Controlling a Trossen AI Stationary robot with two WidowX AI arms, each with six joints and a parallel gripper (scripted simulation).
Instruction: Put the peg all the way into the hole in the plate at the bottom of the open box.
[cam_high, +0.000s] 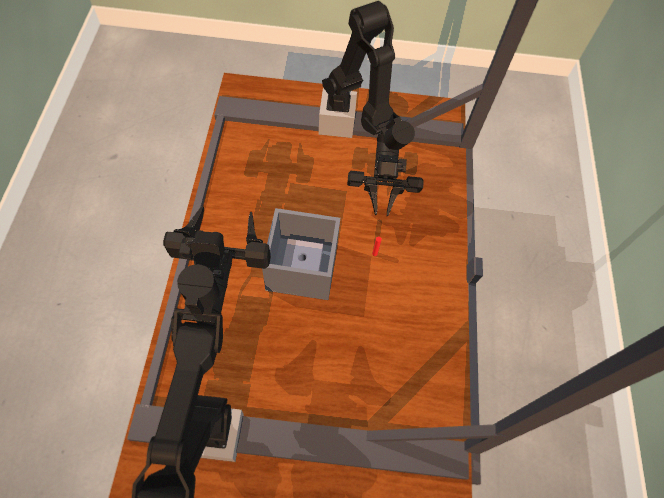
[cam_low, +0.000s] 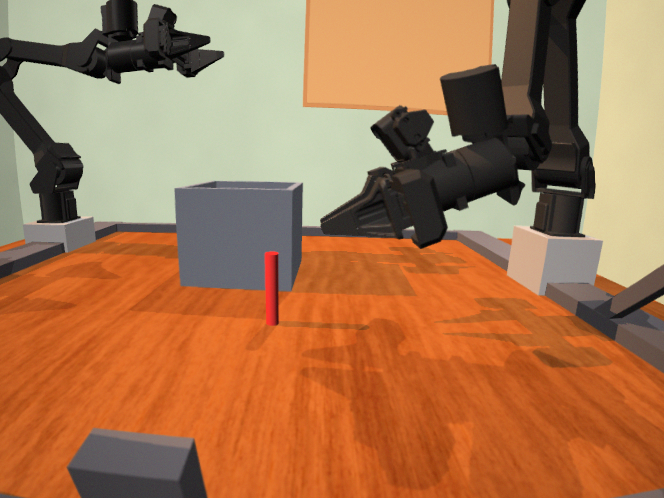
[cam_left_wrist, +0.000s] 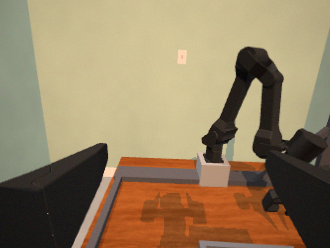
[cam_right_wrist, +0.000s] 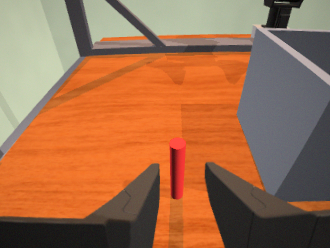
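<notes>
Right now the red peg is 8 cm to the left of my right hand, 8 cm below it and 2 cm behind it. The rest, counted from my right hand: pale plate (18 cm to the left, 15 cm ahead, 8 cm below).
</notes>
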